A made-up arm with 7 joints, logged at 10 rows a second.
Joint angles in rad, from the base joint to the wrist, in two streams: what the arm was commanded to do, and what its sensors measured. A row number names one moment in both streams.
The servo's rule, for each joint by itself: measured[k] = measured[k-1] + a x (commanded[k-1-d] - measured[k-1]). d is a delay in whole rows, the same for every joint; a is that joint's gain. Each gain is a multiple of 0.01, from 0.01 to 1. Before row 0 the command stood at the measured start. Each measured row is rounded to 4 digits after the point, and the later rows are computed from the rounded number. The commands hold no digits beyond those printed.
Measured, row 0: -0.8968 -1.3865 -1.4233 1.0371 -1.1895 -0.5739 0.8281
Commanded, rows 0 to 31: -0.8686 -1.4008 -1.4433 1.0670 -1.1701 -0.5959 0.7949; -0.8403 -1.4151 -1.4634 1.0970 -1.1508 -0.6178 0.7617; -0.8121 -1.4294 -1.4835 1.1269 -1.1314 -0.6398 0.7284; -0.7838 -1.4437 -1.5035 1.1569 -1.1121 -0.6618 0.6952; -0.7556 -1.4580 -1.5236 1.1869 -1.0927 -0.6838 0.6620; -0.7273 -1.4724 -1.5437 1.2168 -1.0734 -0.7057 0.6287; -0.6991 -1.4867 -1.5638 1.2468 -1.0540 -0.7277 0.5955; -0.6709 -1.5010 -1.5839 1.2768 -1.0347 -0.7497 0.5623; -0.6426 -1.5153 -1.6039 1.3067 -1.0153 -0.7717 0.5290; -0.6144 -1.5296 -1.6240 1.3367 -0.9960 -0.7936 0.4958; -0.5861 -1.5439 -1.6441 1.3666 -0.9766 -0.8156 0.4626; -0.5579 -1.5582 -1.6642 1.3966 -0.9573 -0.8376 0.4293; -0.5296 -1.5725 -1.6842 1.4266 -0.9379 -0.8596 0.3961; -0.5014 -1.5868 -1.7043 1.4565 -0.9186 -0.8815 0.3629; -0.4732 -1.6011 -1.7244 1.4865 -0.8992 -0.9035 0.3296; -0.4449 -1.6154 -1.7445 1.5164 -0.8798 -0.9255 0.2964; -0.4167 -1.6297 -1.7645 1.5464 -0.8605 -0.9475 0.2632; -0.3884 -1.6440 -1.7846 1.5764 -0.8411 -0.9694 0.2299; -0.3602 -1.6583 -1.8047 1.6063 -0.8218 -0.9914 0.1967; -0.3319 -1.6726 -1.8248 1.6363 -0.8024 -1.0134 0.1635; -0.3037 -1.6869 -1.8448 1.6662 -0.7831 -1.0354 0.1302; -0.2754 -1.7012 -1.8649 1.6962 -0.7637 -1.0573 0.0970; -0.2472 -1.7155 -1.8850 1.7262 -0.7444 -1.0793 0.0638; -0.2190 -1.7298 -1.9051 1.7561 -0.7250 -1.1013 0.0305; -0.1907 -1.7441 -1.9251 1.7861 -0.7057 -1.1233 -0.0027; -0.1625 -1.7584 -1.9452 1.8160 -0.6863 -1.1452 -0.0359; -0.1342 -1.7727 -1.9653 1.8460 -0.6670 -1.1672 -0.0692; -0.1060 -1.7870 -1.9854 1.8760 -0.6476 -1.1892 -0.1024; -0.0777 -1.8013 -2.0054 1.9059 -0.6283 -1.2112 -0.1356; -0.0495 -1.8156 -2.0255 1.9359 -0.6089 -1.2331 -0.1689; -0.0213 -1.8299 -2.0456 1.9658 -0.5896 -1.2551 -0.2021; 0.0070 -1.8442 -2.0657 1.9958 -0.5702 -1.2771 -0.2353
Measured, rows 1 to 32: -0.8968 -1.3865 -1.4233 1.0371 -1.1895 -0.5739 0.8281; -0.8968 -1.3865 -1.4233 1.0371 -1.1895 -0.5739 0.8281; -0.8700 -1.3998 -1.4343 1.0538 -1.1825 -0.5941 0.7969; -0.8418 -1.4140 -1.4503 1.0780 -1.1711 -0.6159 0.7638; -0.8136 -1.4283 -1.4686 1.1054 -1.1568 -0.6379 0.7305; -0.7853 -1.4426 -1.4878 1.1342 -1.1407 -0.6599 0.6973; -0.7571 -1.4569 -1.5075 1.1637 -1.1234 -0.6819 0.6641; -0.7288 -1.4713 -1.5274 1.1934 -1.1054 -0.7038 0.6308; -0.7006 -1.4856 -1.5474 1.2233 -1.0869 -0.7258 0.5976; -0.6724 -1.4999 -1.5675 1.2533 -1.0681 -0.7478 0.5644; -0.6441 -1.5142 -1.5875 1.2832 -1.0491 -0.7698 0.5311; -0.6159 -1.5285 -1.6076 1.3132 -1.0300 -0.7917 0.4979; -0.5876 -1.5428 -1.6277 1.3431 -1.0108 -0.8137 0.4647; -0.5594 -1.5571 -1.6478 1.3731 -0.9915 -0.8357 0.4314; -0.5311 -1.5714 -1.6678 1.4031 -0.9722 -0.8577 0.3982; -0.5029 -1.5857 -1.6879 1.4330 -0.9529 -0.8796 0.3650; -0.4747 -1.6000 -1.7080 1.4630 -0.9336 -0.9016 0.3317; -0.4464 -1.6143 -1.7281 1.4929 -0.9142 -0.9236 0.2985; -0.4182 -1.6286 -1.7481 1.5229 -0.8949 -0.9456 0.2653; -0.3899 -1.6429 -1.7682 1.5529 -0.8755 -0.9675 0.2320; -0.3617 -1.6572 -1.7883 1.5828 -0.8562 -0.9895 0.1988; -0.3334 -1.6715 -1.8084 1.6128 -0.8368 -1.0115 0.1656; -0.3052 -1.6858 -1.8284 1.6427 -0.8175 -1.0335 0.1323; -0.2769 -1.7001 -1.8485 1.6727 -0.7981 -1.0554 0.0991; -0.2487 -1.7144 -1.8686 1.7027 -0.7788 -1.0774 0.0659; -0.2205 -1.7287 -1.8887 1.7326 -0.7594 -1.0994 0.0326; -0.1922 -1.7430 -1.9087 1.7626 -0.7401 -1.1214 -0.0006; -0.1640 -1.7573 -1.9288 1.7925 -0.7207 -1.1433 -0.0338; -0.1357 -1.7716 -1.9489 1.8225 -0.7014 -1.1653 -0.0671; -0.1075 -1.7859 -1.9690 1.8525 -0.6820 -1.1873 -0.1003; -0.0792 -1.8002 -1.9890 1.8824 -0.6627 -1.2093 -0.1335; -0.0510 -1.8145 -2.0091 1.9124 -0.6433 -1.2312 -0.1668
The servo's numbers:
d 2
a 0.95 0.93 0.55 0.56 0.36 0.92 0.94

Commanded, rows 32 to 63: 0.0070 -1.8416 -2.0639 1.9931 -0.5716 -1.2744 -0.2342; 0.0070 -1.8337 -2.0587 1.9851 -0.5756 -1.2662 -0.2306; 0.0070 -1.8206 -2.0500 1.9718 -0.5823 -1.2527 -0.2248; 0.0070 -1.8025 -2.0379 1.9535 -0.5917 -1.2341 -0.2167; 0.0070 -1.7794 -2.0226 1.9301 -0.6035 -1.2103 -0.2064; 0.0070 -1.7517 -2.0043 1.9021 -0.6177 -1.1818 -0.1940; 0.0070 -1.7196 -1.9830 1.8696 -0.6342 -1.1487 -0.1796; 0.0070 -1.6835 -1.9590 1.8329 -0.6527 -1.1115 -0.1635; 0.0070 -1.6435 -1.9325 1.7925 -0.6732 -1.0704 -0.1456; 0.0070 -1.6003 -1.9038 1.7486 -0.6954 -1.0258 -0.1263; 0.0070 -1.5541 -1.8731 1.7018 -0.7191 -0.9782 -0.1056; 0.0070 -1.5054 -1.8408 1.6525 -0.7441 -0.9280 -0.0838; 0.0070 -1.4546 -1.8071 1.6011 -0.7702 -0.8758 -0.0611; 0.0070 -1.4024 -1.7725 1.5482 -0.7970 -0.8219 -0.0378; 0.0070 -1.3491 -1.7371 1.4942 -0.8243 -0.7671 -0.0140; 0.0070 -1.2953 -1.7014 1.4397 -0.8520 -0.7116 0.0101; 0.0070 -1.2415 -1.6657 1.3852 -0.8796 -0.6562 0.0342; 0.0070 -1.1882 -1.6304 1.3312 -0.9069 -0.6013 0.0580; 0.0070 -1.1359 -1.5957 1.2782 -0.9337 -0.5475 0.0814; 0.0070 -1.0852 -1.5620 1.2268 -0.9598 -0.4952 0.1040; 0.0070 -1.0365 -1.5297 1.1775 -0.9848 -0.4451 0.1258; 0.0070 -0.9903 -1.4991 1.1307 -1.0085 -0.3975 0.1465; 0.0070 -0.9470 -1.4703 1.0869 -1.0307 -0.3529 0.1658; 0.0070 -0.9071 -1.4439 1.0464 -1.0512 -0.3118 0.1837; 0.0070 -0.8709 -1.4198 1.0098 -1.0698 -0.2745 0.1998; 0.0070 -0.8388 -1.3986 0.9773 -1.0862 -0.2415 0.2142; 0.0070 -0.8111 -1.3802 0.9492 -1.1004 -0.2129 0.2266; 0.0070 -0.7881 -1.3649 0.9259 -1.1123 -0.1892 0.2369; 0.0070 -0.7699 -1.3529 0.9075 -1.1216 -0.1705 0.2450; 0.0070 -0.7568 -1.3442 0.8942 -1.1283 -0.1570 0.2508; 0.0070 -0.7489 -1.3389 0.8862 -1.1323 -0.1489 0.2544; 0.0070 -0.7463 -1.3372 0.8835 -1.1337 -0.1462 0.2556
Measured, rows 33 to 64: -0.0228 -1.8288 -2.0292 1.9423 -0.6240 -1.2532 -0.2000; 0.0055 -1.8431 -2.0493 1.9723 -0.6046 -1.2752 -0.2332; 0.0069 -1.8417 -2.0573 1.9839 -0.5927 -1.2745 -0.2341; 0.0070 -1.8343 -2.0581 1.9846 -0.5865 -1.2669 -0.2308; 0.0070 -1.8216 -2.0536 1.9774 -0.5850 -1.2538 -0.2252; 0.0070 -1.8038 -2.0450 1.9640 -0.5874 -1.2357 -0.2172; 0.0070 -1.7811 -2.0327 1.9450 -0.5932 -1.2123 -0.2070; 0.0070 -1.7538 -2.0171 1.9210 -0.6020 -1.1842 -0.1948; 0.0070 -1.7220 -1.9983 1.8922 -0.6136 -1.1515 -0.1805; 0.0070 -1.6862 -1.9767 1.8590 -0.6277 -1.1147 -0.1645; 0.0070 -1.6465 -1.9524 1.8218 -0.6441 -1.0739 -0.1467; 0.0070 -1.6035 -1.9257 1.7808 -0.6626 -1.0296 -0.1275; 0.0070 -1.5576 -1.8968 1.7366 -0.6829 -0.9823 -0.1069; 0.0070 -1.5091 -1.8660 1.6895 -0.7049 -0.9323 -0.0852; 0.0070 -1.4584 -1.8336 1.6400 -0.7284 -0.8803 -0.0625; 0.0070 -1.4063 -1.8000 1.5886 -0.7531 -0.8266 -0.0393; 0.0070 -1.3531 -1.7654 1.5357 -0.7787 -0.7719 -0.0155; 0.0070 -1.2993 -1.7302 1.4819 -0.8051 -0.7164 0.0086; 0.0070 -1.2455 -1.6947 1.4277 -0.8319 -0.6610 0.0327; 0.0070 -1.1922 -1.6593 1.3737 -0.8589 -0.6061 0.0565; 0.0070 -1.1398 -1.6243 1.3202 -0.8858 -0.5522 0.0799; 0.0070 -1.0890 -1.5900 1.2679 -0.9124 -0.4998 0.1026; 0.0070 -1.0402 -1.5568 1.2173 -0.9385 -0.4495 0.1244; 0.0070 -0.9938 -1.5251 1.1688 -0.9637 -0.4017 0.1452; 0.0070 -0.9503 -1.4950 1.1229 -0.9878 -0.3568 0.1646; 0.0070 -0.9101 -1.4669 1.0801 -1.0106 -0.3154 0.1826; 0.0070 -0.8736 -1.4410 1.0407 -1.0319 -0.2778 0.1988; 0.0070 -0.8412 -1.4177 1.0052 -1.0514 -0.2444 0.2133; 0.0070 -0.8132 -1.3971 0.9738 -1.0690 -0.2154 0.2258; 0.0070 -0.7899 -1.3794 0.9470 -1.0846 -0.1913 0.2362; 0.0070 -0.7713 -1.3648 0.9249 -1.0979 -0.1722 0.2445; 0.0070 -0.7578 -1.3535 0.9077 -1.1088 -0.1582 0.2504
